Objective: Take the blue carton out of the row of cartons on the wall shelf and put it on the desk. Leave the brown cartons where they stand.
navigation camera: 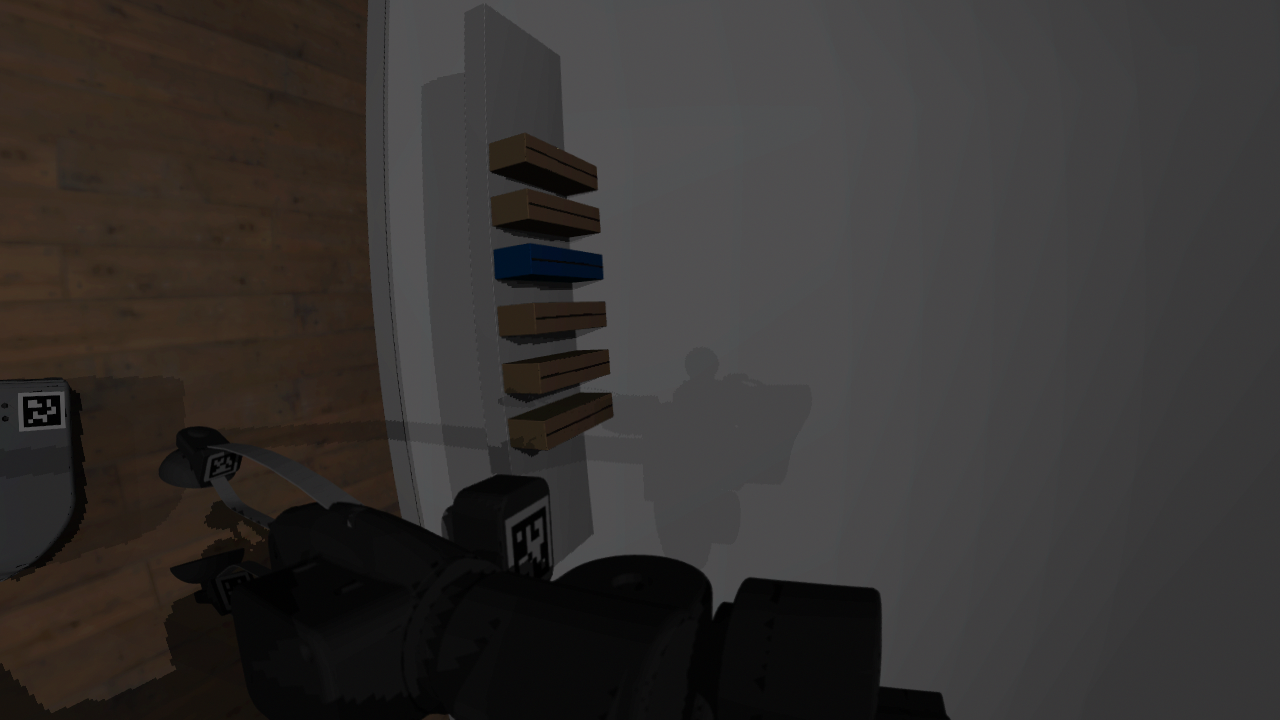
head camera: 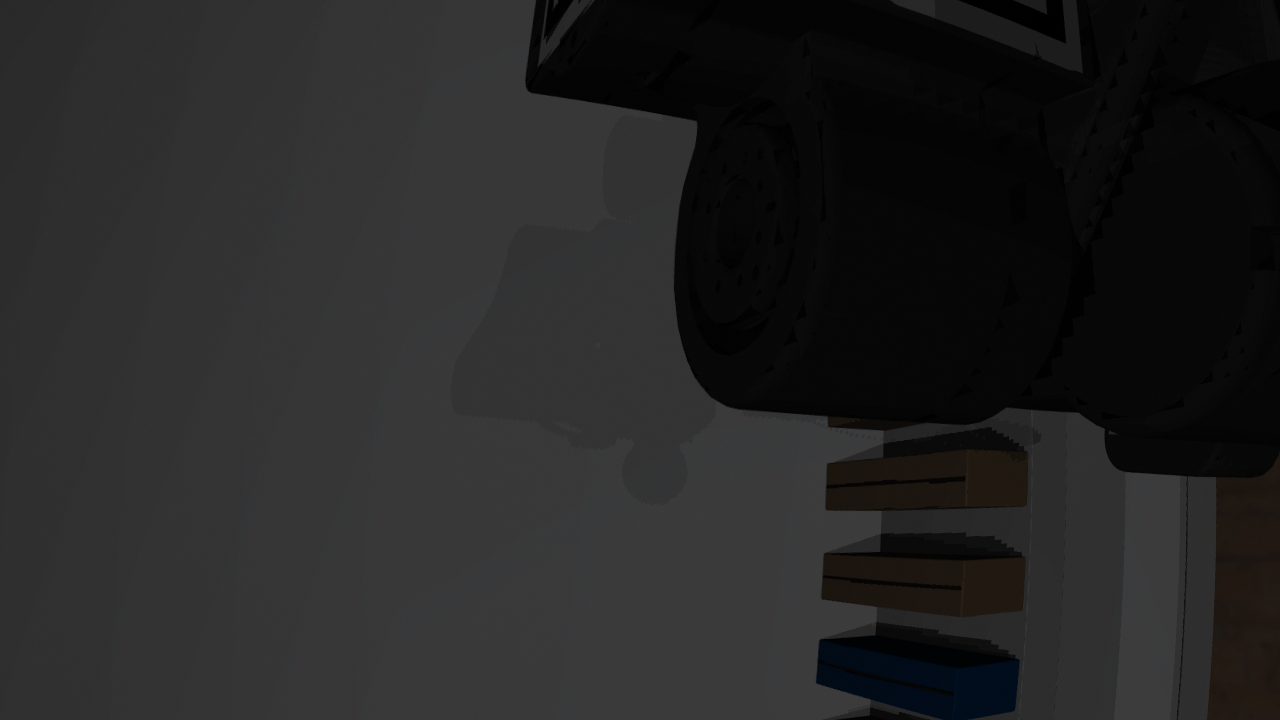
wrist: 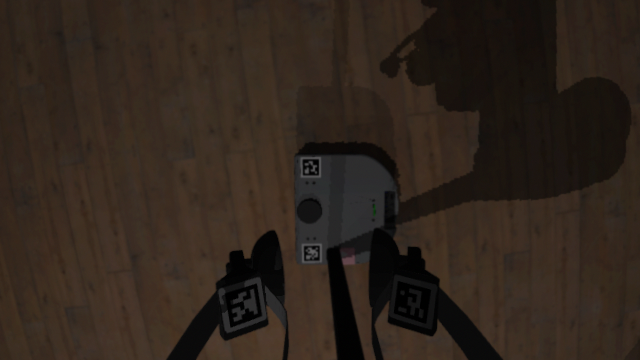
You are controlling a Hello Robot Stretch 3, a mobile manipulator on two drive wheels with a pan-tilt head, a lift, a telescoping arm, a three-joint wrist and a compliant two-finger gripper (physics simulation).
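Pixels of known places: gripper, fingertip midpoint: [navigation camera: 191, 509] [wrist: 324, 255]; robot's base, link origin: [wrist: 311, 202].
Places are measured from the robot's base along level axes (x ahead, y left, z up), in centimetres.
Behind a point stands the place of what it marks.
Observation:
The blue carton [head camera: 982, 689] @[y -67.3, x 23.2, z 73.3 cm] [navigation camera: 547, 263] @[y -72.0, x 23.3, z 76.7 cm] stands in the row on the wall shelf [navigation camera: 526, 94] @[y -74.9, x 59.7, z 68.6 cm], low in the head view and left of the middle in the navigation view. Brown cartons stand on both sides of it, such as one [head camera: 993, 586] @[y -68.4, x 13.6, z 72.8 cm] [navigation camera: 515, 319] @[y -68.4, x 13.7, z 72.6 cm] on one side and another [navigation camera: 512, 210] @[y -66.2, x 31.9, z 73.4 cm] on the other. My gripper [navigation camera: 204, 514] @[y -12.5, x -2.2, z 91.5 cm] [wrist: 324, 255] @[y -12.5, x -2.2, z 91.5 cm] is open, with nothing between its fingers. It is apart from the cartons, out over the floor in the navigation view. In the head view the fingers do not show. The desk does not show in these views.
My wheeled base [navigation camera: 34, 483] @[y -11.5, x -11.5, z 16.0 cm] [wrist: 345, 200] @[y -3.1, x -10.3, z 16.0 cm] stands on the wooden floor [navigation camera: 223, 179] @[y -46.4, x 50.1, z 0.0 cm] [wrist: 150, 125] @[y -27.4, x 56.1, z 0.1 cm]. The dark wrist [head camera: 877, 259] @[y -12.6, x -1.5, z 125.2 cm] [navigation camera: 554, 626] @[y -11.3, x -0.1, z 118.7 cm] hides part of the row in the head view and covers the lower part of the navigation view, close to the shelf's near end.

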